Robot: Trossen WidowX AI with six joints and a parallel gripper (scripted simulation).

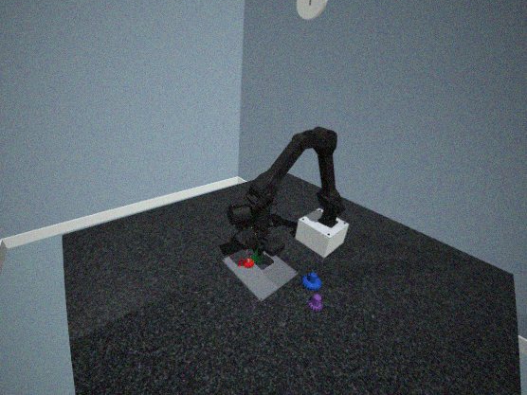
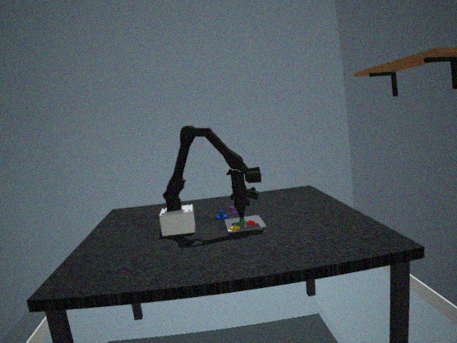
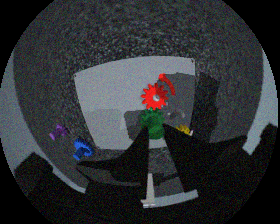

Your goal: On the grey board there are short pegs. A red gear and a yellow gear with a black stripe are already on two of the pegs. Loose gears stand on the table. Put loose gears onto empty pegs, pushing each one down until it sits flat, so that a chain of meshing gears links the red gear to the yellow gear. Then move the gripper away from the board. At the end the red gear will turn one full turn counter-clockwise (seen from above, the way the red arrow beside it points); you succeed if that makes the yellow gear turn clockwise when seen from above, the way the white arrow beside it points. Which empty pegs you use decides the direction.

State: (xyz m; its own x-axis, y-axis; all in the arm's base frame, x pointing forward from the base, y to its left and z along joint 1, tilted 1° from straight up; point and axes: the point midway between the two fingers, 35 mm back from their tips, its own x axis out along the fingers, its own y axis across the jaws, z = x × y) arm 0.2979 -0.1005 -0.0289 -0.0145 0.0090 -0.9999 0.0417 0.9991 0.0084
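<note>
Right now the green gear is 1 cm below my gripper tip. Also, from my gripper tip: blue gear: 19 cm to the left, 7 cm behind, 2 cm below; yellow gear: 5 cm to the right, 4 cm behind, 2 cm below; red gear: 3 cm ahead, 2 cm below, 1 cm to the right.
</note>
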